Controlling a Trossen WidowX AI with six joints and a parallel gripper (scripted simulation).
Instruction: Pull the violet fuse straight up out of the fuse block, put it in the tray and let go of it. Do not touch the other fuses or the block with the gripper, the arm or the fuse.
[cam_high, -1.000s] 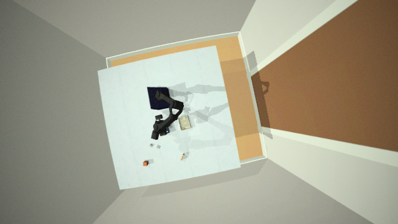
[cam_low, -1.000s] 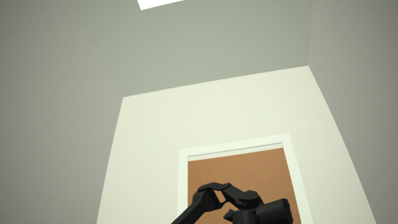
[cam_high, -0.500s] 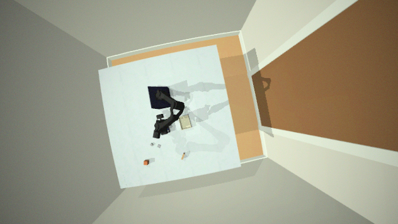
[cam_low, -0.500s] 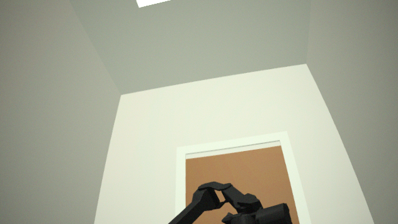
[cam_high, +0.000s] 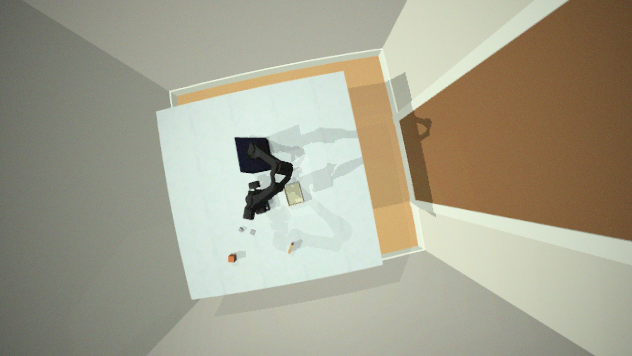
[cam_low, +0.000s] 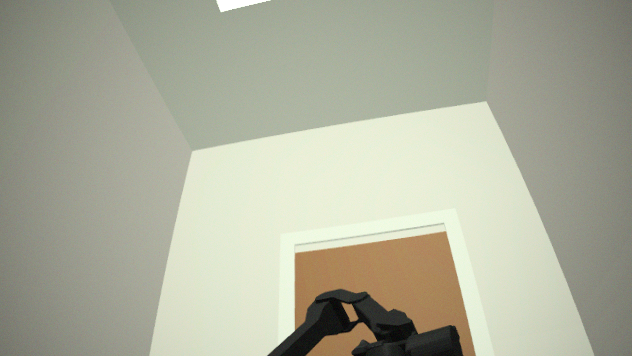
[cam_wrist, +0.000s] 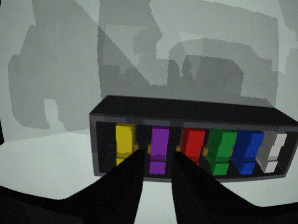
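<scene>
My gripper tip is now 190 mm to the right of the cream tray, 40 mm short of it and 40 mm above it. From my gripper tip the other things lie so: orange cube 340 mm ahead, 290 mm to the right, 20 mm below; then orange-brown stick 360 mm ahead, 90 mm to the left, 30 mm below; then small grey piece 190 mm to the right, 180 mm ahead, 40 mm below.
</scene>
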